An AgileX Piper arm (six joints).
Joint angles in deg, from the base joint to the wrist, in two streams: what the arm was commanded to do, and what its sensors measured. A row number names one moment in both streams.
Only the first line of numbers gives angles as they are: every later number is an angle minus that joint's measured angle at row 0.
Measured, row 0:
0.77 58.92 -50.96 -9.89 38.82 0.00
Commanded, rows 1 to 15:
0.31 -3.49 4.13 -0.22 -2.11 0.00
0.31 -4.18 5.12 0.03 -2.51 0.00
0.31 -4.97 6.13 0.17 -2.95 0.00
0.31 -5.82 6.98 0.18 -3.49 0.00
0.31 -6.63 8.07 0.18 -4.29 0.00
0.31 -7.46 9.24 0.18 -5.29 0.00
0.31 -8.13 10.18 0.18 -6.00 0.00
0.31 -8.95 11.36 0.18 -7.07 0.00
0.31 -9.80 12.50 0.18 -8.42 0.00
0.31 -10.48 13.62 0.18 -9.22 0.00
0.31 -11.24 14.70 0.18 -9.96 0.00
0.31 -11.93 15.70 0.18 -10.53 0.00
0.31 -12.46 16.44 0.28 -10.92 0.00
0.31 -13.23 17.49 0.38 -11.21 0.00
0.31 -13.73 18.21 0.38 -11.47 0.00
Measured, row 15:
0.00 -11.38 14.97 0.45 -10.01 0.00
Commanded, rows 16 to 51:
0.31 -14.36 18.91 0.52 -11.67 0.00
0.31 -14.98 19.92 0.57 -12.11 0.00
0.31 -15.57 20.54 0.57 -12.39 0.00
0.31 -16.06 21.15 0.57 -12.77 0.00
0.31 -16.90 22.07 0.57 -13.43 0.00
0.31 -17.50 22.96 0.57 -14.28 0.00
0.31 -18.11 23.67 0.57 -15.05 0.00
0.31 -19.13 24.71 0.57 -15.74 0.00
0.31 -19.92 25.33 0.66 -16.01 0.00
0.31 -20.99 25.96 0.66 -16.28 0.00
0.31 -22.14 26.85 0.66 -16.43 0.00
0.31 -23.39 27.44 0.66 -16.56 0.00
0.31 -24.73 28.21 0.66 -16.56 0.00
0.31 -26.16 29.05 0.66 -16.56 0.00
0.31 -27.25 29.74 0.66 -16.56 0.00
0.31 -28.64 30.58 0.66 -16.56 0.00
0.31 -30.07 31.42 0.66 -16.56 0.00
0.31 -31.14 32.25 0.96 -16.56 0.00
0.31 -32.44 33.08 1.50 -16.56 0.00
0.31 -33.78 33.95 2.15 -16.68 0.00
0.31 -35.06 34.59 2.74 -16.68 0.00
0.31 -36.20 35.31 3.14 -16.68 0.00
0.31 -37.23 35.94 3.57 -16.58 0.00
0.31 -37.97 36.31 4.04 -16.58 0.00
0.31 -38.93 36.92 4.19 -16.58 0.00
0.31 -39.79 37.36 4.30 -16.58 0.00
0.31 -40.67 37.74 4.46 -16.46 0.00
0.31 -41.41 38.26 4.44 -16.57 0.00
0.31 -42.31 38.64 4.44 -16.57 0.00
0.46 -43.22 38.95 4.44 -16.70 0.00
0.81 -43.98 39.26 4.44 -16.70 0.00
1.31 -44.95 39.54 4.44 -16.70 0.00
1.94 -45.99 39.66 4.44 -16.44 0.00
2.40 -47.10 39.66 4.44 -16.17 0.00
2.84 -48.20 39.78 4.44 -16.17 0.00
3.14 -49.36 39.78 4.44 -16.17 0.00
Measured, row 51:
1.61 -45.44 39.26 4.60 -16.73 0.00
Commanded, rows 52 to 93:
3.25 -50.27 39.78 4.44 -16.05 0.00
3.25 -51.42 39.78 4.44 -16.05 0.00
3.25 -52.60 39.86 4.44 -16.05 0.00
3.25 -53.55 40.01 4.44 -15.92 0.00
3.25 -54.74 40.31 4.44 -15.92 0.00
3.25 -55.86 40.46 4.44 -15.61 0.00
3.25 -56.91 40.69 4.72 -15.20 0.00
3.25 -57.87 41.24 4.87 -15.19 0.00
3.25 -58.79 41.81 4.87 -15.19 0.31
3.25 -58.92 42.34 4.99 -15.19 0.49
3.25 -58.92 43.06 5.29 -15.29 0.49
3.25 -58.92 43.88 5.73 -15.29 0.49
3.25 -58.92 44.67 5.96 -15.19 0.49
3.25 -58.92 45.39 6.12 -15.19 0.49
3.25 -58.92 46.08 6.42 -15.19 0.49
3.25 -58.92 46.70 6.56 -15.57 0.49
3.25 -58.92 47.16 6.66 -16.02 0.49
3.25 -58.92 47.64 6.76 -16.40 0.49
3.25 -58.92 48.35 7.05 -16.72 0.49
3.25 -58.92 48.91 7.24 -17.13 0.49
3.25 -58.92 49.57 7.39 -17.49 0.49
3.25 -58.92 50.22 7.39 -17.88 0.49
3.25 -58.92 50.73 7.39 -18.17 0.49
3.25 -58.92 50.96 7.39 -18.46 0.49
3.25 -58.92 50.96 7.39 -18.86 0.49
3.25 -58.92 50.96 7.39 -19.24 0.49
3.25 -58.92 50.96 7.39 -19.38 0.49
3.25 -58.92 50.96 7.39 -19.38 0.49
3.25 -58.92 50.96 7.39 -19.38 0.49
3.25 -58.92 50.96 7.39 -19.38 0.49
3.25 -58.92 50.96 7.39 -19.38 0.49
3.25 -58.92 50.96 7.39 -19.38 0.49
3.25 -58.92 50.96 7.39 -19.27 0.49
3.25 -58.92 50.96 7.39 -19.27 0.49
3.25 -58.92 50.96 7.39 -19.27 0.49
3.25 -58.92 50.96 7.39 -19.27 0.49
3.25 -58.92 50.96 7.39 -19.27 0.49
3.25 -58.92 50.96 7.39 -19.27 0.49
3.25 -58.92 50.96 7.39 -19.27 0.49
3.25 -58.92 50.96 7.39 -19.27 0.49
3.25 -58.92 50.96 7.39 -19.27 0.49
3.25 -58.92 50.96 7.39 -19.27 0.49
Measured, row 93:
3.17 -58.67 50.42 7.64 -19.62 0.30
